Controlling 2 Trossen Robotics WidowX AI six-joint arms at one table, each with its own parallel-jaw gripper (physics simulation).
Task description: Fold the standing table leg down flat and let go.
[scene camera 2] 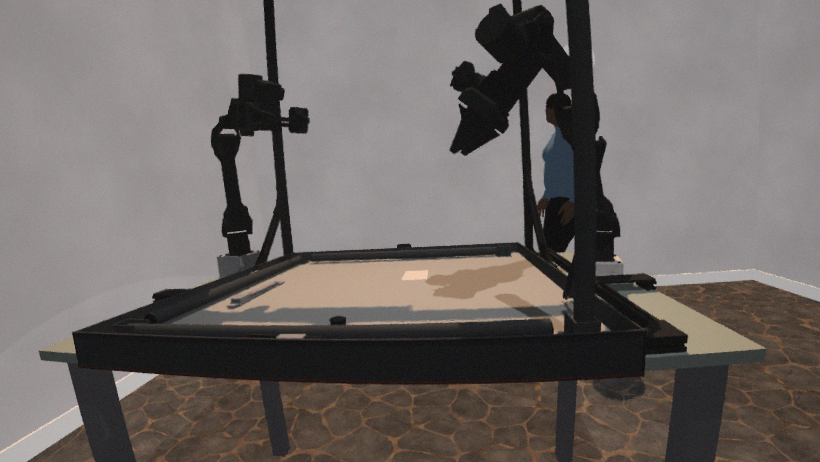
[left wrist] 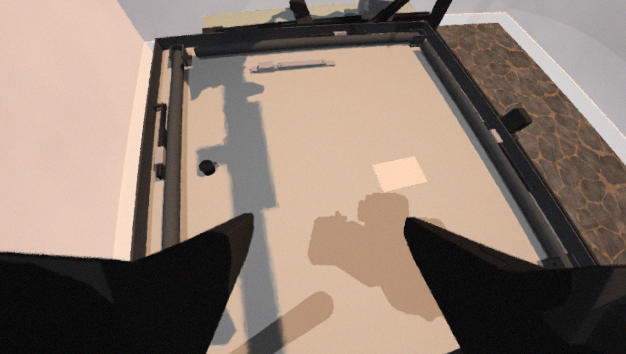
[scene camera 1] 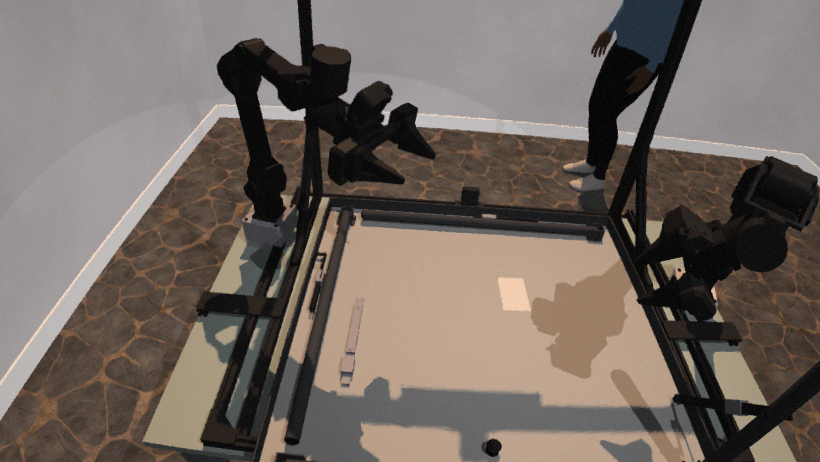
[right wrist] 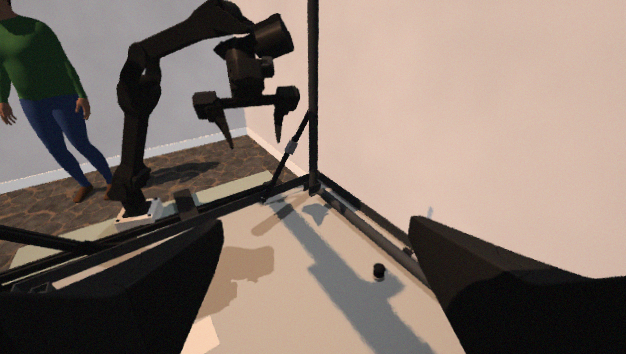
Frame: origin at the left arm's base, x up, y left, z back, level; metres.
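Seen in the pictures: left gripper, fingertip midpoint: [scene camera 2: 457, 153] [left wrist: 329, 223] [scene camera 1: 636, 282] [right wrist: 256, 145]; right gripper, fingertip midpoint: [scene camera 2: 293, 119] [scene camera 1: 420, 168] [right wrist: 317, 227]; left arm's base at its link origin: [scene camera 2: 599, 259] [right wrist: 137, 209]; right arm's base at its link origin: [scene camera 2: 239, 253] [scene camera 1: 269, 212].
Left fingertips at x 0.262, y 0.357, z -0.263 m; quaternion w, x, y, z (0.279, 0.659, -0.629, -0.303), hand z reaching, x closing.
Note:
Pixels of each thing's top centre, then the offset from my left fingertips to it.
- pale bar at its top centre: [scene camera 1: 353, 333] [scene camera 2: 258, 286] [left wrist: 294, 61] dx -0.247, dy +0.073, dz -0.446 m
- black knob at its top centre: [scene camera 2: 337, 316] [scene camera 1: 494, 444] [left wrist: 204, 165] [right wrist: 379, 266] dx -0.237, dy +0.203, dz -0.138 m
The standing table leg [scene camera 1: 803, 387] [scene camera 2: 584, 200] [right wrist: 313, 100] is a long black bar, upright at the frame's near right corner. Its slanting brace [scene camera 1: 705, 401] [right wrist: 280, 167] carries a small grey catch. My left gripper [scene camera 1: 639, 280] [scene camera 2: 458, 152] [left wrist: 329, 223] [right wrist: 256, 145] is open and empty, high above the right part of the upturned table, apart from the leg. My right gripper [scene camera 1: 418, 169] [scene camera 2: 299, 119] [right wrist: 317, 227] is open and empty, high over the far left part. The leg does not show in the left wrist view; its foot is hidden in scene camera 1.
Folded legs [scene camera 1: 321, 321] [scene camera 1: 424, 219] [scene camera 2: 344, 330] lie along the other sides. A pale bar [scene camera 1: 354, 327] [left wrist: 300, 64] and a black knob [scene camera 1: 492, 447] [right wrist: 379, 271] are on the tabletop underside. Tall black posts [scene camera 2: 278, 143] [scene camera 2: 525, 143] rise behind. A person in blue [scene camera 1: 602, 109] stands beyond.

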